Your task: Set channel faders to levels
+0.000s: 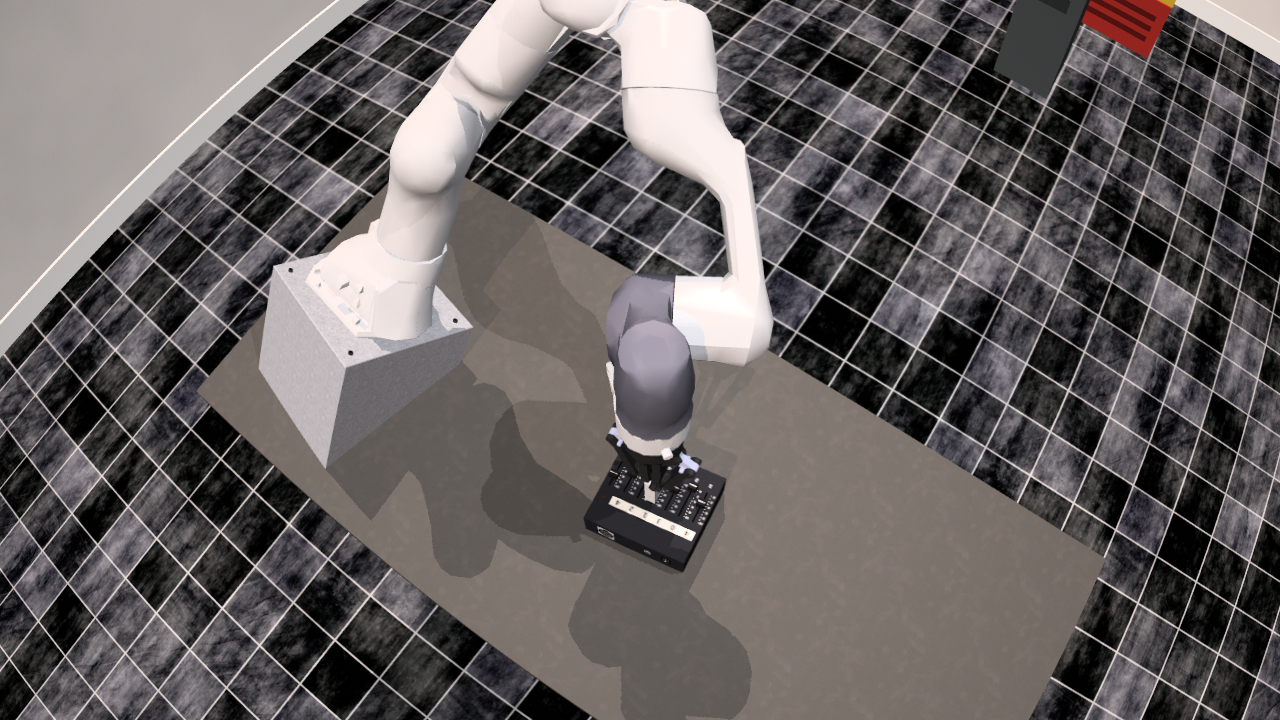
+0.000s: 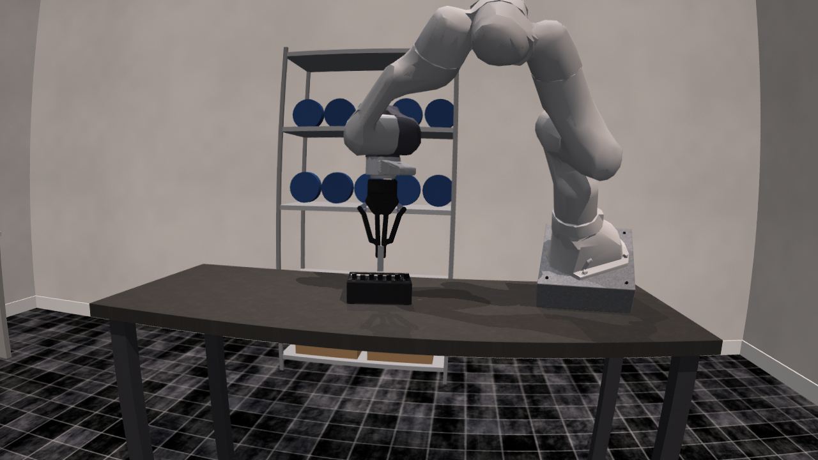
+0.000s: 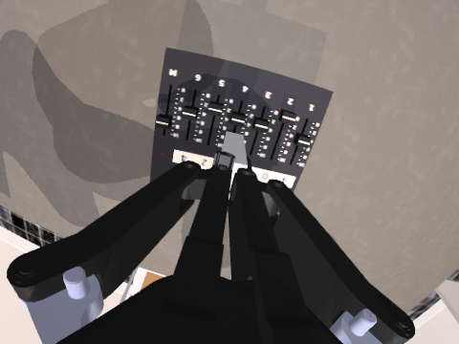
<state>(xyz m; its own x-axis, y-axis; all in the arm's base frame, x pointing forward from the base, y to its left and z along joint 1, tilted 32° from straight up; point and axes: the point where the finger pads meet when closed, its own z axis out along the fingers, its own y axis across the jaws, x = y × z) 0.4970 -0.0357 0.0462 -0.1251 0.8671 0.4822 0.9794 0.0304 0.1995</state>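
Now: hand 7 cm past the master fader and 4 cm above it.
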